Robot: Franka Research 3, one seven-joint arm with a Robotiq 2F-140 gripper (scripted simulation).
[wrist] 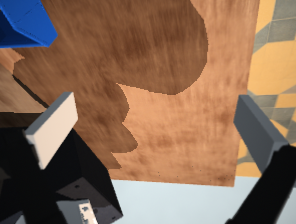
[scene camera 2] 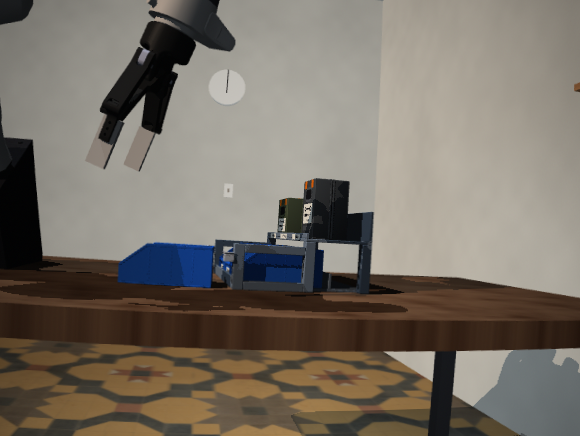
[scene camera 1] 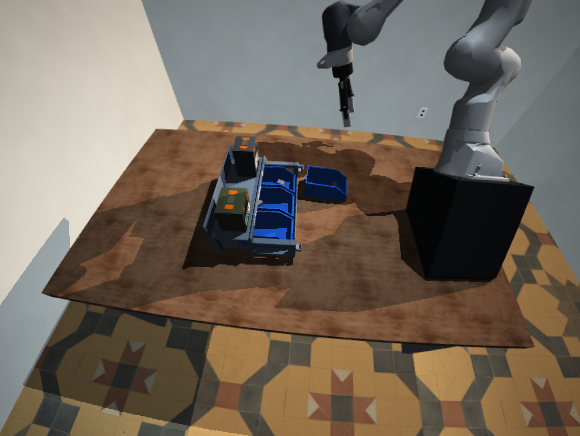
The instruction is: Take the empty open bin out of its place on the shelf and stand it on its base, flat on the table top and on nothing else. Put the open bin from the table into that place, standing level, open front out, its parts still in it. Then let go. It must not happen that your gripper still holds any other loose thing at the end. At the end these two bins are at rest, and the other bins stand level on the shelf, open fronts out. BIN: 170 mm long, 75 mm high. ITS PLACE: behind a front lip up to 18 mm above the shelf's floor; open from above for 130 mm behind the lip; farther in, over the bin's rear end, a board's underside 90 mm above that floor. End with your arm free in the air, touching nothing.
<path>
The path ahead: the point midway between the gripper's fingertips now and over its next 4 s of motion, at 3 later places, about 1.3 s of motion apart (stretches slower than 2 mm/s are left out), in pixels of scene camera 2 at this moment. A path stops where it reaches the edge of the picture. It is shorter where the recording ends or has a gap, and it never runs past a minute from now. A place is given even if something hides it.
The gripper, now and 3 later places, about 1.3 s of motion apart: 115,166; 130,169; 141,172; 150,175
</path>
